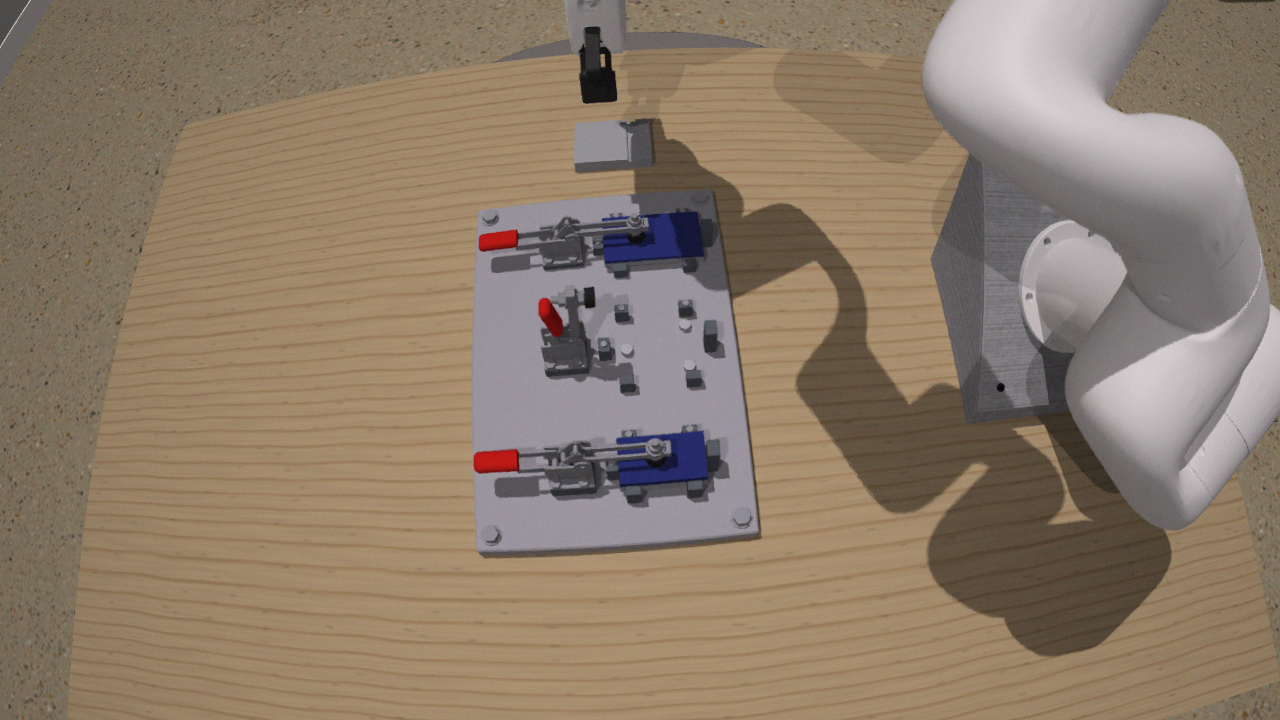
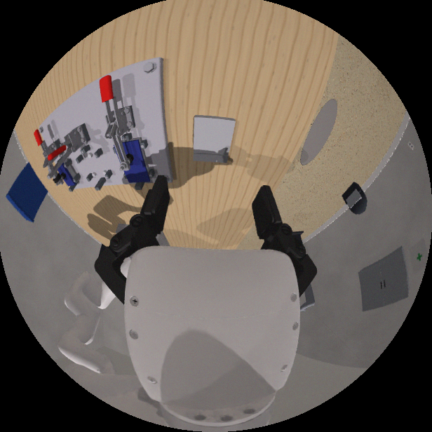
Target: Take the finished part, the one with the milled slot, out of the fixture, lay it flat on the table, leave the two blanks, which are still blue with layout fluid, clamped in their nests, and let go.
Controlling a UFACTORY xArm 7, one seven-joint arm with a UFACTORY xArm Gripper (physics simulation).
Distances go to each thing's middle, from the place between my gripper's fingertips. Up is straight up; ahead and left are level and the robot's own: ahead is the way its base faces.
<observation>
Right now the finished part (image 1: 604, 145) is 120 mm below my hand and 10 mm behind it. Round my hand: toggle clamp handle (image 1: 547, 312): 250 mm to the left, 70 mm ahead, 60 mm below; fixture plate (image 1: 515, 405): 250 mm to the left, 120 mm below, 40 mm ahead.
</observation>
